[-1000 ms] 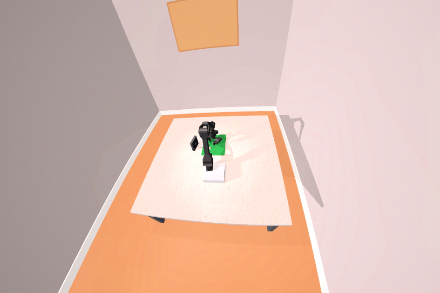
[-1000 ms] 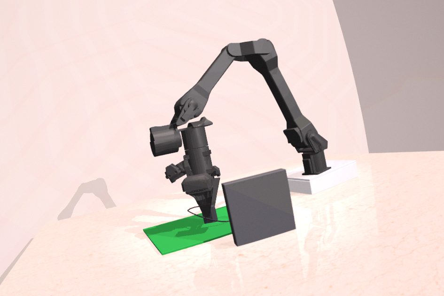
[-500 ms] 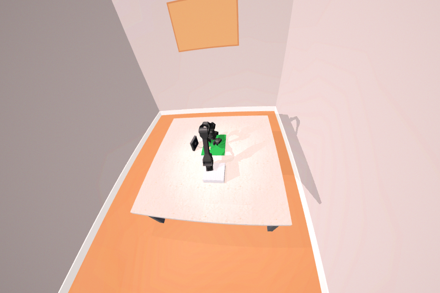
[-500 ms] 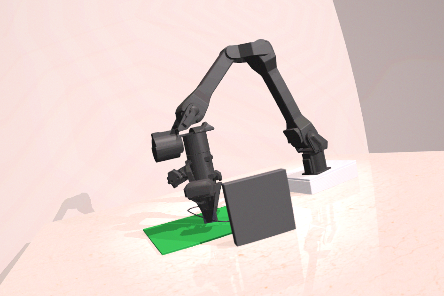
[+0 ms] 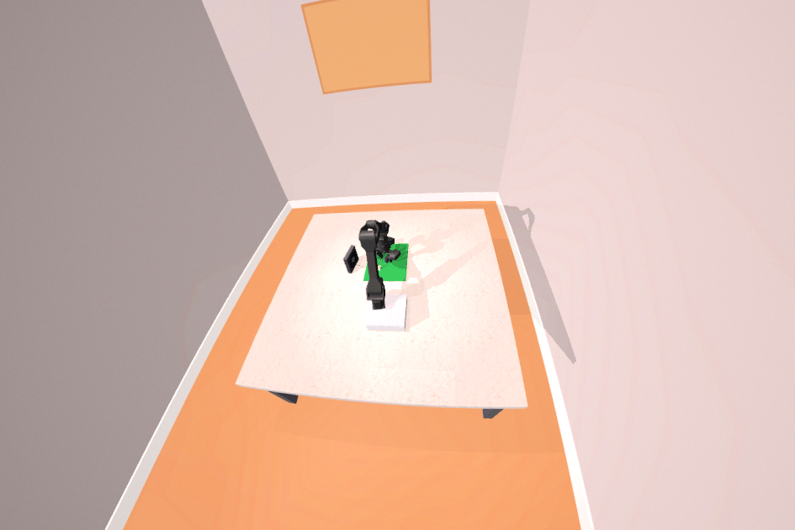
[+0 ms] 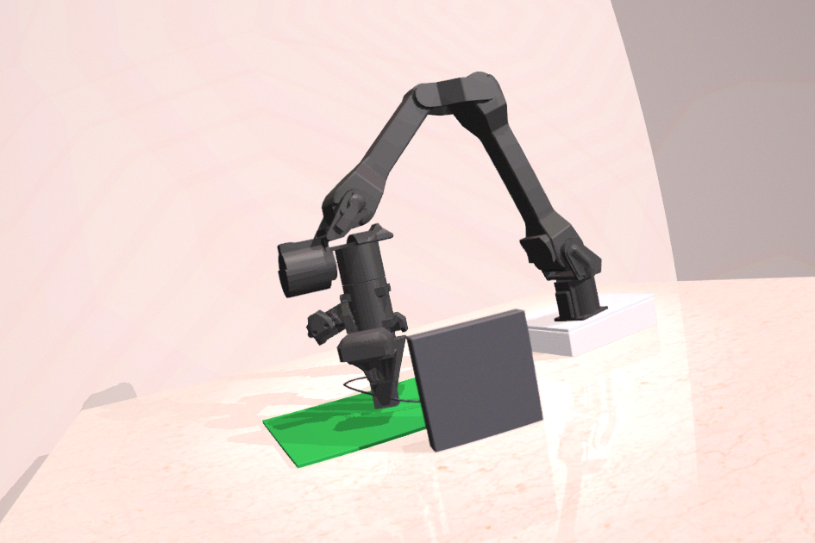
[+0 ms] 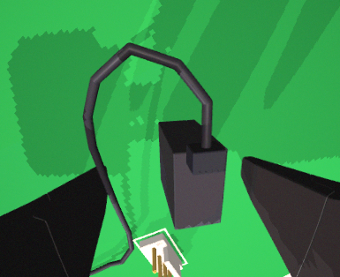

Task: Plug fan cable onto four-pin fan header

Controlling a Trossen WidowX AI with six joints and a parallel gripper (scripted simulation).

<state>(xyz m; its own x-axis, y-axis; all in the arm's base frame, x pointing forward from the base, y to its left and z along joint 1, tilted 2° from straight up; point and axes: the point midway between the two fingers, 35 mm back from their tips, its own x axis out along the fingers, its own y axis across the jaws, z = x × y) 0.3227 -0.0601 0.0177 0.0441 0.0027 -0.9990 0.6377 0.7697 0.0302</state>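
Now: the dark fan plug 1 cm to the right of my gripper tip and 1 cm above it. The rest, counted from my gripper tip: white four-pin header 4 cm behind, 5 cm to the left, 2 cm below; then dark square fan 19 cm to the left, 4 cm above; then green board 1 cm ahead, 3 cm below.
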